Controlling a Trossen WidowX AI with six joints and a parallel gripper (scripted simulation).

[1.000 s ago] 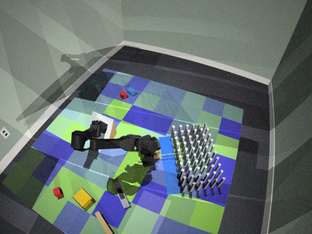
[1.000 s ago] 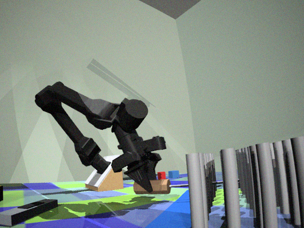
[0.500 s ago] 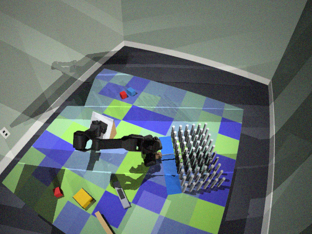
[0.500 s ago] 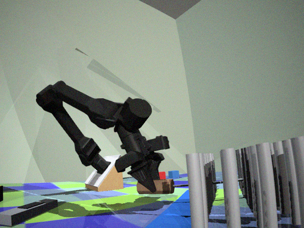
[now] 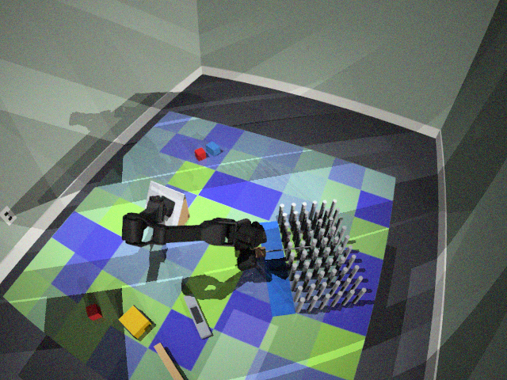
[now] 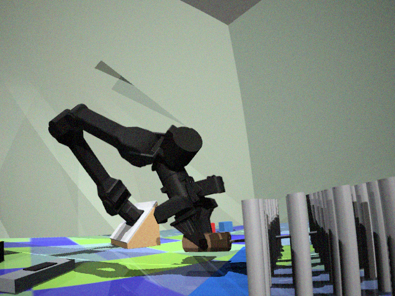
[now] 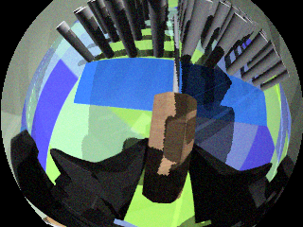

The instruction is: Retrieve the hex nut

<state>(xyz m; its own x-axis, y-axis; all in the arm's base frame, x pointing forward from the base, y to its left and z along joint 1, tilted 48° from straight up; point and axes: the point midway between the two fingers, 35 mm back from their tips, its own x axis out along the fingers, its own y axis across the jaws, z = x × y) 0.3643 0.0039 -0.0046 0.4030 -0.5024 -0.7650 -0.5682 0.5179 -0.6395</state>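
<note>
The blue taped strip lies 8 cm ahead of my gripper tip, 3 cm below it and 1 cm to the left of it. Round my gripper tip: grey flat bar: 30 cm to the right, 6 cm behind, 2 cm below; then thin metal rod: 8 cm ahead, 6 cm to the left; then hex nut: 20 cm ahead, 14 cm to the left, 3 cm below.
</note>
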